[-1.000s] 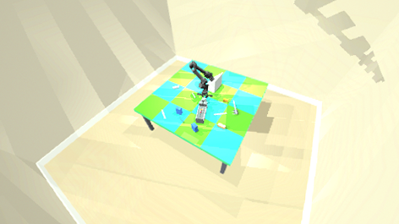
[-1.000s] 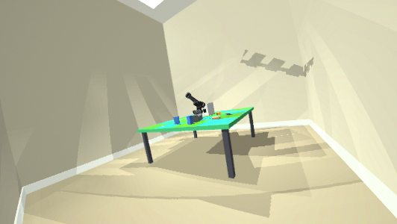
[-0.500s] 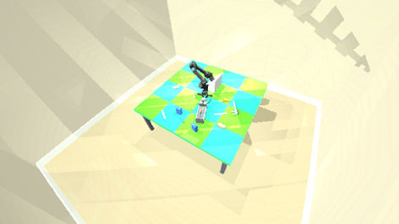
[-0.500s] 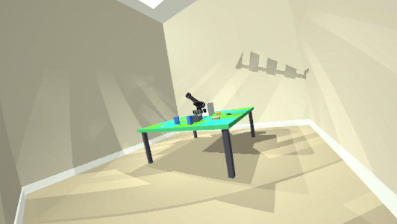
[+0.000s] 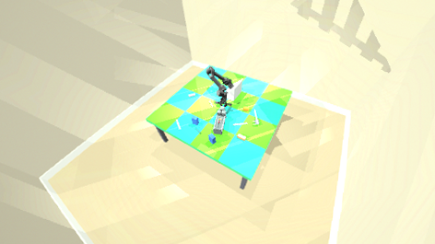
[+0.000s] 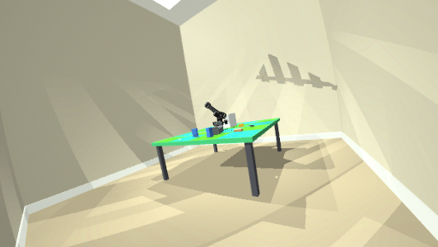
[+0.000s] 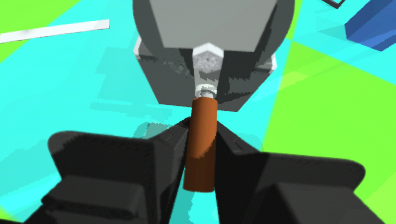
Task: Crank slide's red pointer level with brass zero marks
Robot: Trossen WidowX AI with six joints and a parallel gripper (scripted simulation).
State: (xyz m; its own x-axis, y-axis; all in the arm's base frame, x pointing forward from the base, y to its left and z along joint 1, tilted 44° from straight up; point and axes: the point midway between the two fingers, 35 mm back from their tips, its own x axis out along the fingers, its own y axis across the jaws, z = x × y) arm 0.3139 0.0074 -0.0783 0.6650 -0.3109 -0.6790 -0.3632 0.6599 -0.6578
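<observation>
The crank handle is 20 mm behind my gripper tip, 20 mm above it and 10 mm to the right of it. The rest, counted from my gripper tip: red pointer: 180 mm ahead, 80 mm to the left, 50 mm above; orange piece: 210 mm to the left, 170 mm behind, 20 mm below; black L-shaped key: 330 mm ahead, 100 mm to the right, 20 mm below.
</observation>
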